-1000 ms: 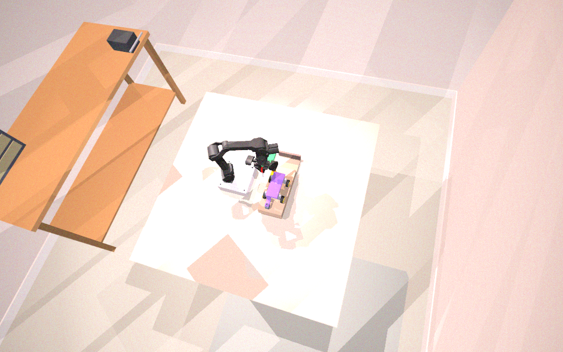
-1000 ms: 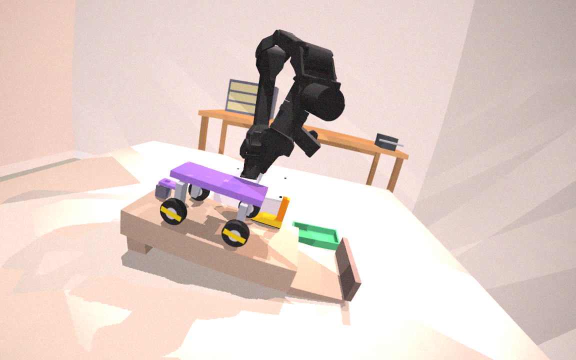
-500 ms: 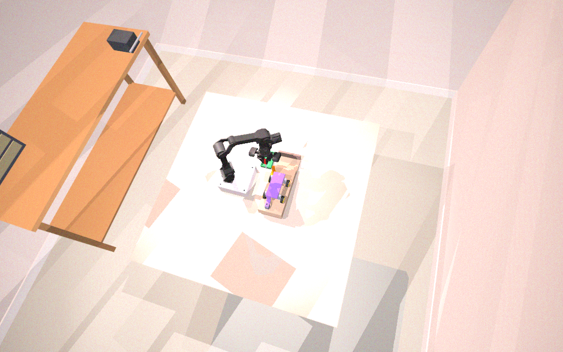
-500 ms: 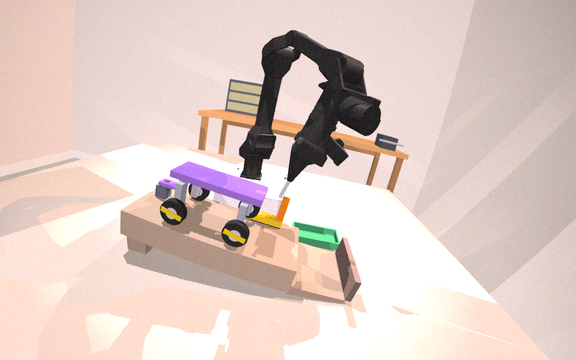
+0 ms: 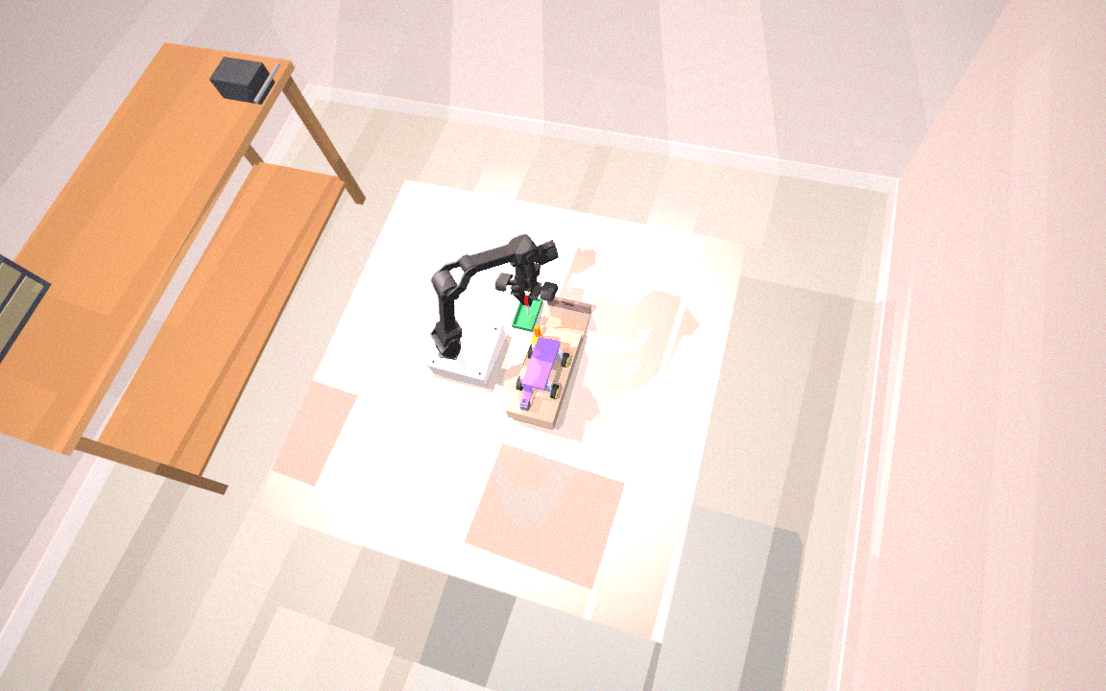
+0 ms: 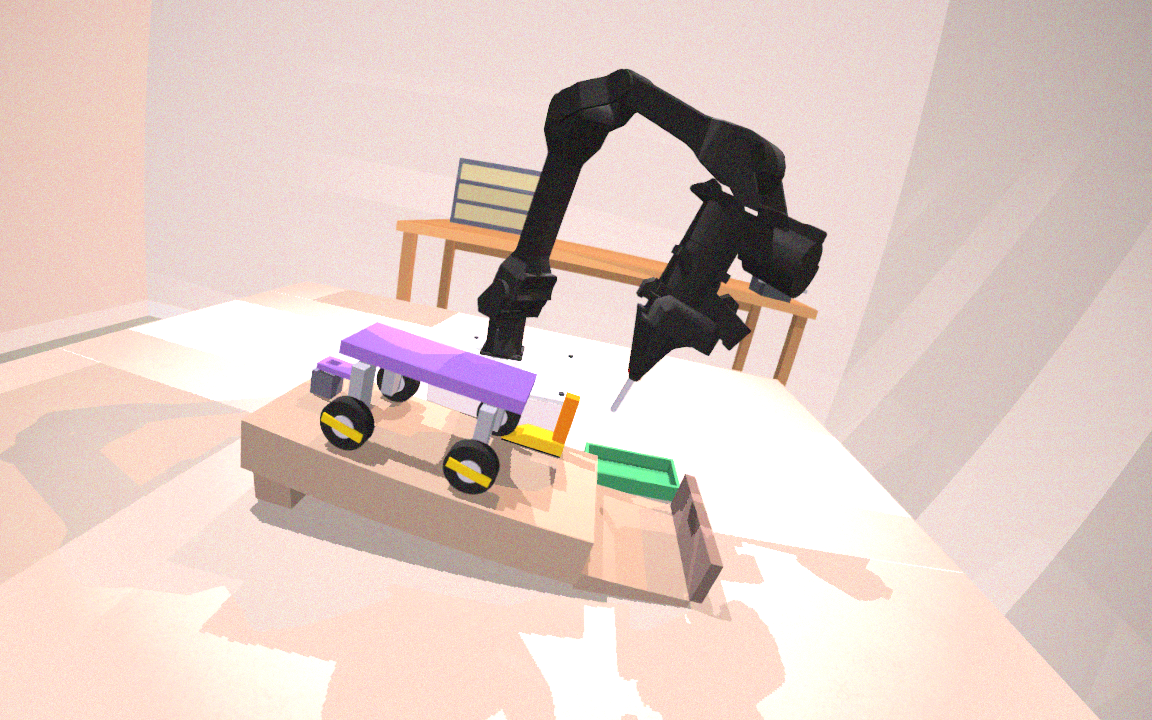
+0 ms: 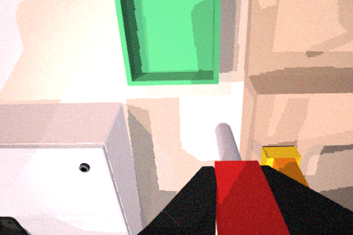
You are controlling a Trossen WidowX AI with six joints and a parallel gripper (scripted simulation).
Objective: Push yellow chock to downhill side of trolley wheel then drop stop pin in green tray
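Right now my gripper tip is 15 cm above the green tray, 3 cm to the right of it and 3 cm past it. From my gripper tip the other things lie so: yellow chock 9 cm to the right, 6 cm below, 4 cm ahead; red-headed stop pin right at my gripper tip; brown end wall 11 cm below, 11 cm ahead, 8 cm to the left.
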